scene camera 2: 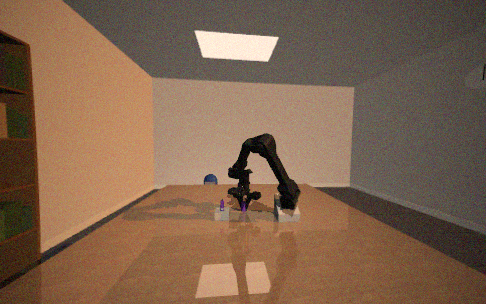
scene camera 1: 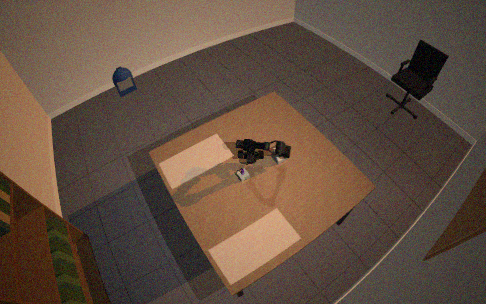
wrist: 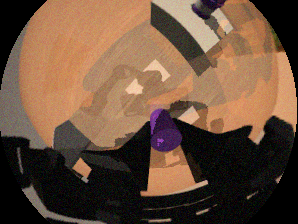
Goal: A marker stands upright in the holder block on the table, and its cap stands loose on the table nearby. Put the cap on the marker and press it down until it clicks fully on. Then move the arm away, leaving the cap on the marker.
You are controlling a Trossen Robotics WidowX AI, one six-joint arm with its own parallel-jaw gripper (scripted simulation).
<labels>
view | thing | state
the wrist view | gripper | -
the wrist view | purple cap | held by the gripper
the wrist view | holder block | -
</labels>
